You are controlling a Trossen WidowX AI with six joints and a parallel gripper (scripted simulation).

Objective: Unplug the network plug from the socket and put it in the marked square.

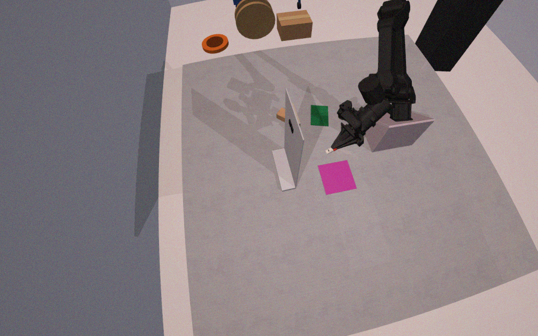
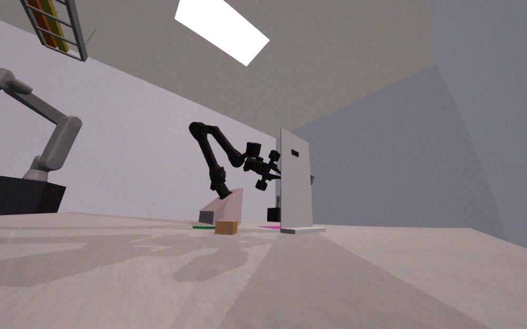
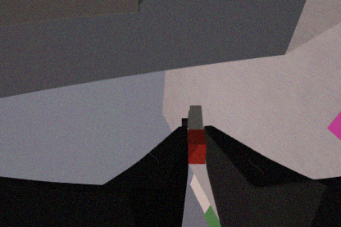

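My gripper tip is now 60 mm past the magenta marked square, 10 mm to the right of it and 210 mm above it. Round my gripper tip: grey upright panel: 130 mm ahead, 40 mm to the right, 50 mm below; red network plug: right at my gripper tip.
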